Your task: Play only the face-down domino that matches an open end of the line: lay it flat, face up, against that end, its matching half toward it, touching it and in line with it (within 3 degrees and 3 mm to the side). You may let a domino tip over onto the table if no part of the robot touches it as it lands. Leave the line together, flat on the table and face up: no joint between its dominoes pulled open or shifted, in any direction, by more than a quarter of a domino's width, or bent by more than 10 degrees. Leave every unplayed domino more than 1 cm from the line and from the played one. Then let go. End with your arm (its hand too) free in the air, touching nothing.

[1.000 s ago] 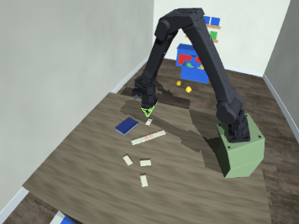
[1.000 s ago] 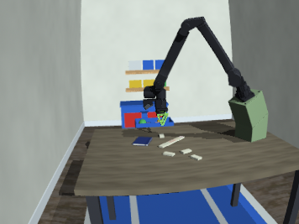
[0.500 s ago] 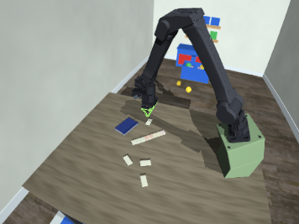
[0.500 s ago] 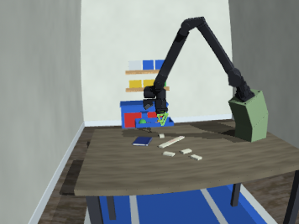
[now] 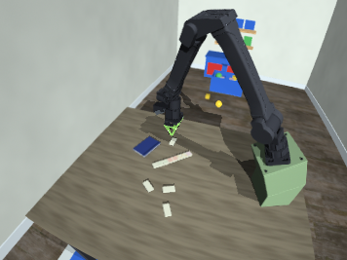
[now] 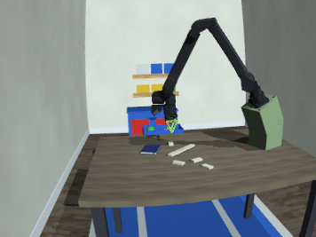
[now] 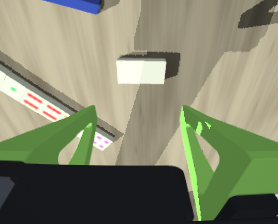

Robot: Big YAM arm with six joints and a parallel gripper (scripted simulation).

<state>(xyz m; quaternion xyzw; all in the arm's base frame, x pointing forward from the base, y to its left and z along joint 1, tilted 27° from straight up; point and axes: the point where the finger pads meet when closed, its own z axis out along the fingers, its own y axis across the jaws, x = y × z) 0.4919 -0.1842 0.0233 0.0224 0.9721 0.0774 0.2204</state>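
Now: the domino 8 cm below my hand.
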